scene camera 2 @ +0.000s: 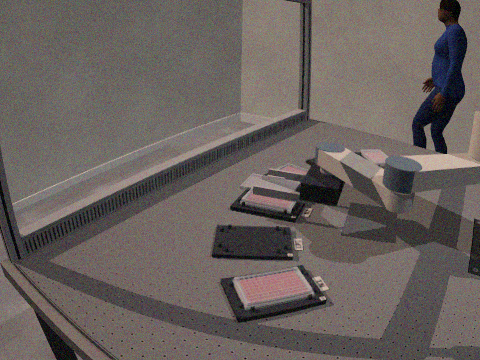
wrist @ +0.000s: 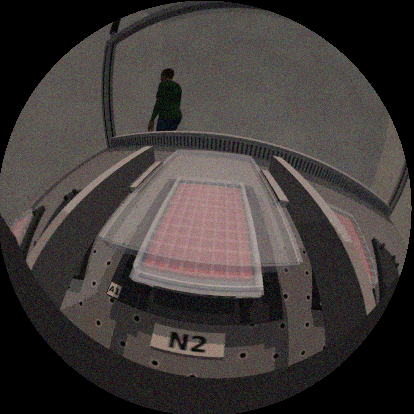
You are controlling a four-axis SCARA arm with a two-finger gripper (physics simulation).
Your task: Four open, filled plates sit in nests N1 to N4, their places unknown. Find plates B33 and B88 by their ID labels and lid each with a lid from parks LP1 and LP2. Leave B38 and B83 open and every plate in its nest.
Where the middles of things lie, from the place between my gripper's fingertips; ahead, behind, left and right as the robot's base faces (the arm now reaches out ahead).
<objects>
The park LP1 (scene camera 2: pixel 244 242) is 9 cm behind my hand, 17 cm to the left of it and 6 cm below it. Also, from my hand: nest N1 (scene camera 2: pixel 241 314): 22 cm behind, 30 cm to the left, 6 cm below; then frame post (wrist: pixel 104 86): 29 cm ahead, 58 cm to the left, 21 cm above.
</objects>
